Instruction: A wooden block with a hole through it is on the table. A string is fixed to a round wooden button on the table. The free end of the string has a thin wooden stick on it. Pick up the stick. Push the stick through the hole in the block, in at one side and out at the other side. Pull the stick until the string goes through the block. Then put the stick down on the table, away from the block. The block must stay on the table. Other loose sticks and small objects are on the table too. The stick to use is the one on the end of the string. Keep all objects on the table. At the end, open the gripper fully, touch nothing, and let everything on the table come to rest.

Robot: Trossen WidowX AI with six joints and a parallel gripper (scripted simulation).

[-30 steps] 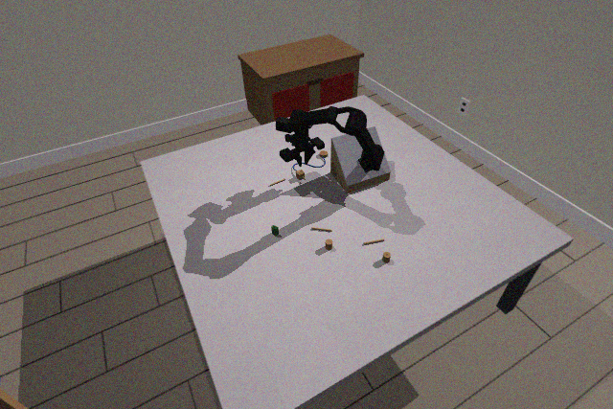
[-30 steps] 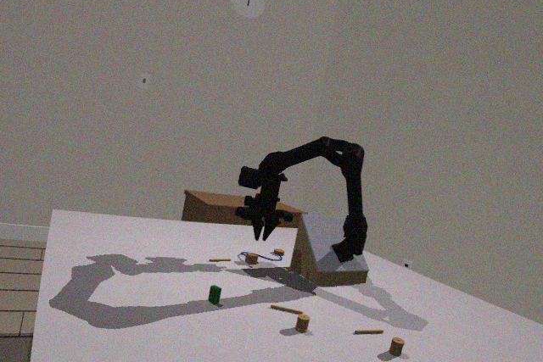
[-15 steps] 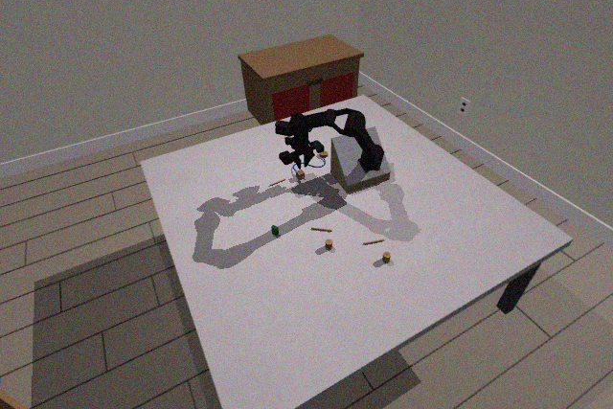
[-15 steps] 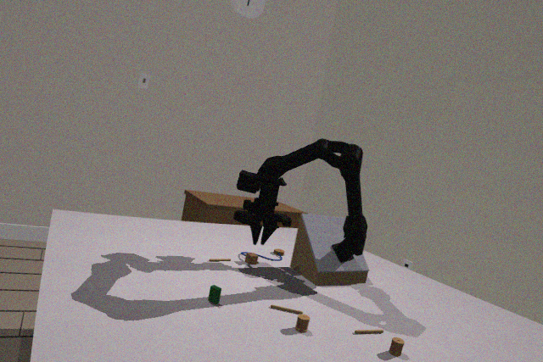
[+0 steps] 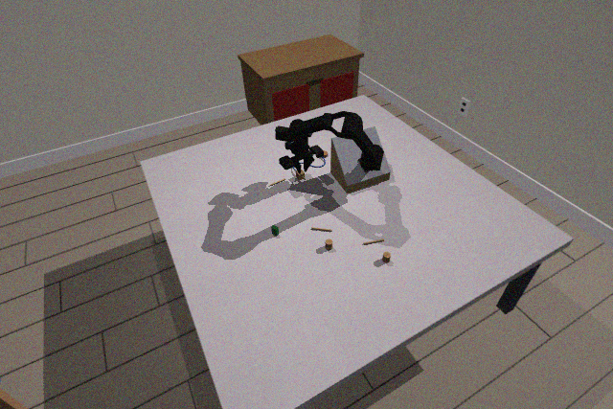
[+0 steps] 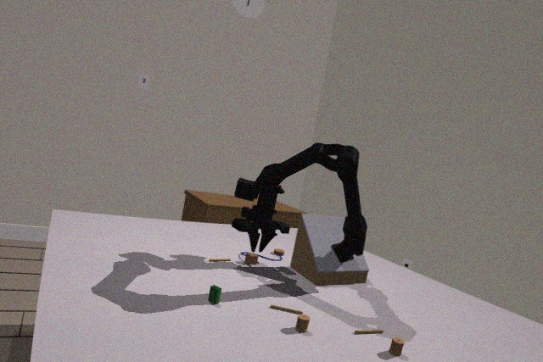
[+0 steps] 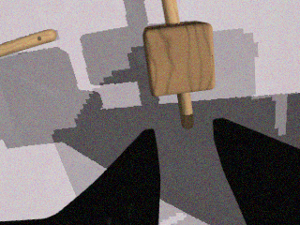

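The wooden block lies 3 cm to the right of my gripper tip, 3 cm below it and 1 cm behind it. Round my gripper tip: green cube (25 cm ahead, 20 cm to the left, 3 cm below); then round wooden button (18 cm behind, 10 cm to the right, 4 cm below).
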